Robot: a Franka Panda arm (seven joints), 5 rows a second.
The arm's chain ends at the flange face. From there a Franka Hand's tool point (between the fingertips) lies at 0.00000 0.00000 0.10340 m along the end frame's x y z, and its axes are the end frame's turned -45 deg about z.
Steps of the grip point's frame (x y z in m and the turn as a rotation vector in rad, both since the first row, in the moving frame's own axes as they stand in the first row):
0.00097 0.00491 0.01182 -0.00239 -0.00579 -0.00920
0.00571 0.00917 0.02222 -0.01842 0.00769 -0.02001
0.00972 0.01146 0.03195 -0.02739 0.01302 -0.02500
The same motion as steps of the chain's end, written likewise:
0.00440 0.00219 0.01182 -0.00578 -0.00240 -0.00920
0.00861 0.00168 0.02224 -0.00759 0.01846 -0.02001
0.01201 0.00022 0.03200 -0.01016 0.02857 -0.02500

